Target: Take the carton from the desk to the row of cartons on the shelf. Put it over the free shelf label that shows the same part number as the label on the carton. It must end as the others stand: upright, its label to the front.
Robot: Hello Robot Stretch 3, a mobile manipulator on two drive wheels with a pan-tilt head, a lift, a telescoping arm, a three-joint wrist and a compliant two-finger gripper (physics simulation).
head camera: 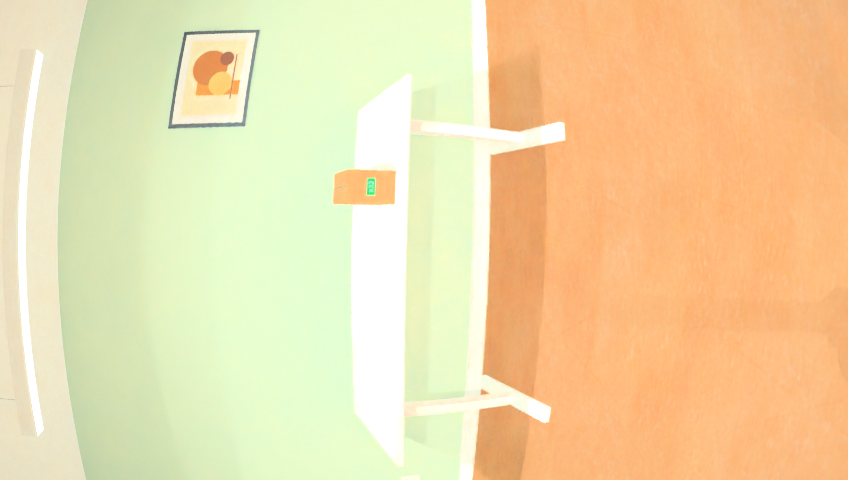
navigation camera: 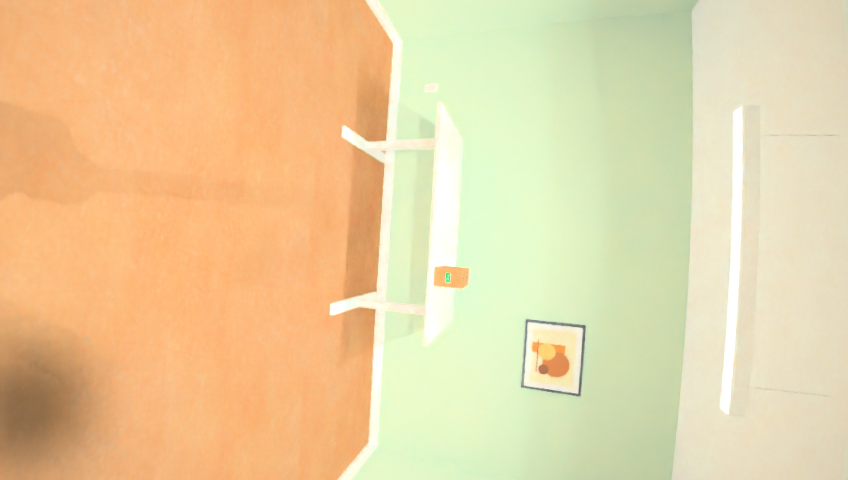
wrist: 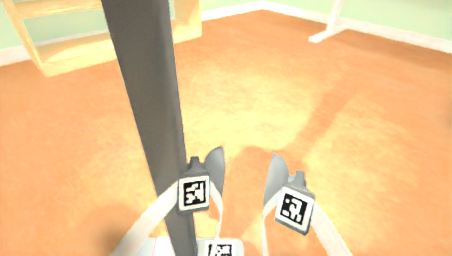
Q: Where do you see a brown carton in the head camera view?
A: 354,187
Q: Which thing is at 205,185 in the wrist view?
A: My gripper.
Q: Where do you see a framed picture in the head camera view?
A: At 214,73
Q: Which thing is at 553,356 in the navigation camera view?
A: A framed picture.
